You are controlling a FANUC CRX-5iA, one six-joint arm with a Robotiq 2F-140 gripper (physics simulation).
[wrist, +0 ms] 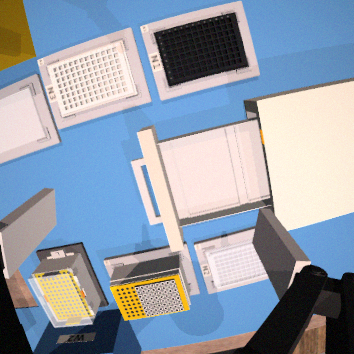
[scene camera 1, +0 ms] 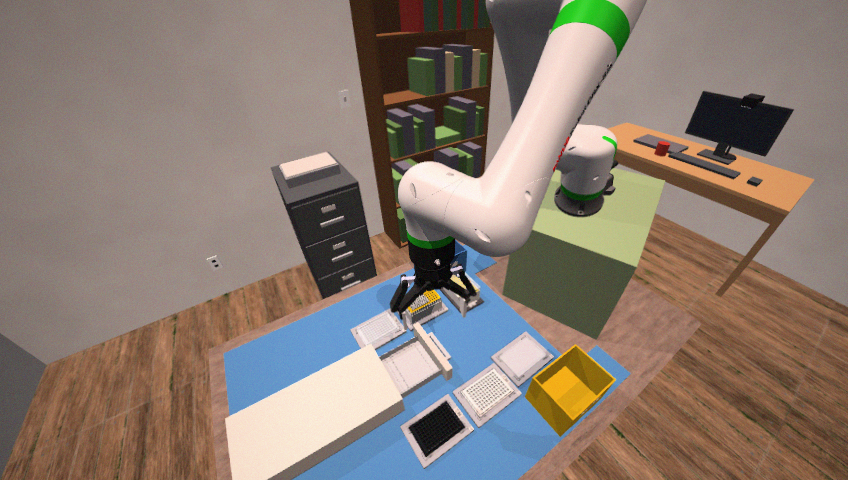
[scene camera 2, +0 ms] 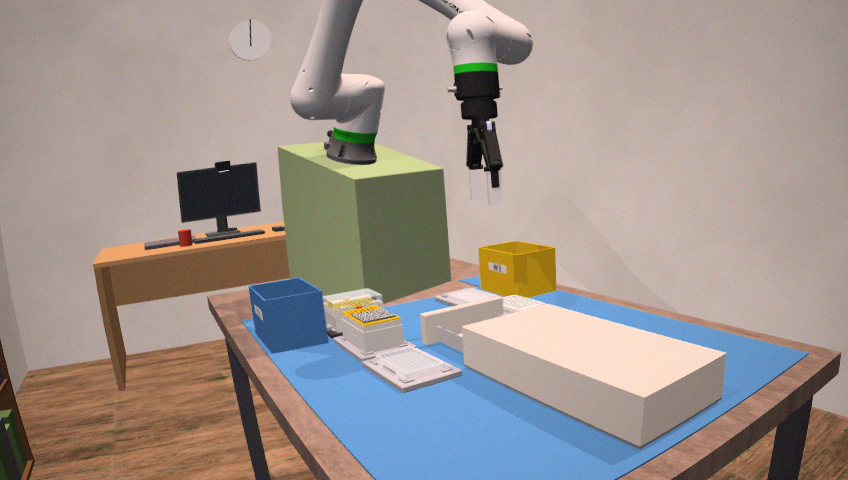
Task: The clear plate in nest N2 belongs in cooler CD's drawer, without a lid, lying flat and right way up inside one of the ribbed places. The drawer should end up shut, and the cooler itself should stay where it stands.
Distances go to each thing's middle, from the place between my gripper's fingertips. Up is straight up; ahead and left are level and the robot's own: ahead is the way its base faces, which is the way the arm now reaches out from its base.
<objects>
Right now the drawer [scene camera 1: 411, 365] is 9 cm ahead of my hand, 5 cm to the right of it and 25 cm below it. Round my hand: black plate [scene camera 1: 433, 430] 8 cm ahead, 14 cm to the left, 27 cm below; white plate [scene camera 1: 488, 391] 10 cm behind, 13 cm to the left, 27 cm below; tip rack [scene camera 2: 372, 328] 8 cm behind, 25 cm to the right, 24 cm below.
</objects>
